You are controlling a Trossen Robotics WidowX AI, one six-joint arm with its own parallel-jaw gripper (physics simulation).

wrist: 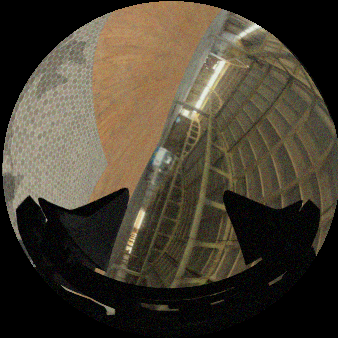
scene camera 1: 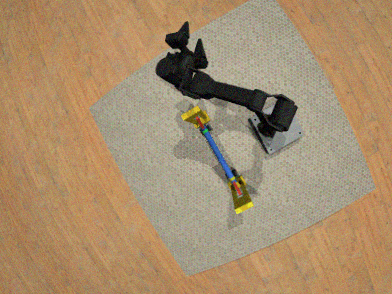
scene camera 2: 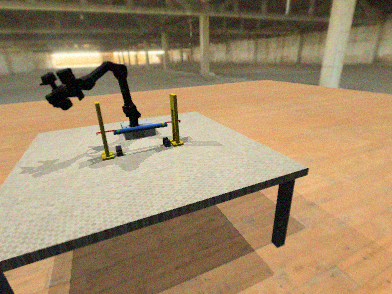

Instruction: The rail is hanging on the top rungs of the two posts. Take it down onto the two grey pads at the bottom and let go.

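Frame: origin at the arm's base, x back, y right, z up, level; centimetres.
Where they show: gripper, fingertip midpoint: (wrist: 178, 194) (scene camera 1: 193, 30) (scene camera 2: 45, 92); arm's base at its link origin: (scene camera 1: 265, 126) (scene camera 2: 134, 126).
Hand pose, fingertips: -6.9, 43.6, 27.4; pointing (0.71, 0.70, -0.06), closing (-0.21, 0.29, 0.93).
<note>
Each offset is from my fingertips to the top centre of the thing, as dx, dy, dz. "*": to the spot under its first point. Level surfaces: height alone.
The rail @(-19.1, -41.8, -20.3) (scene camera 1: 218, 154) (scene camera 2: 141, 129) is a blue bar with thin red ends, a green band near one end and a yellow band near the other. Its ends rest at two yellow posts, one at the green-band end @(* -17.2, -23.0, -10.5) (scene camera 1: 195, 116) (scene camera 2: 102, 131) and one at the yellow-band end (scene camera 1: 243, 202) (scene camera 2: 174, 120), about halfway up in scene view 2. Two small dark grey blocks, one @(-18.0, -28.1, -30.4) (scene camera 2: 119, 150) by the left post and one @(-20.2, -55.6, -30.4) (scene camera 2: 166, 142) by the right post, stand below the rail and look like the pads. My gripper (scene camera 1: 193, 33) (scene camera 2: 56, 77) (wrist: 178, 194) is open and empty, raised high and well apart from the rail.
The arm's base plate (scene camera 1: 285, 139) stands on the table @(dz -34.8) (scene camera 1: 310, 165) (scene camera 2: 200, 185), behind the rail in scene view 2. The upright posts are obstacles at both rail ends. The table's edge runs below my gripper in scene view 1, with wooden floor (scene camera 1: 45, 165) beyond it.
</note>
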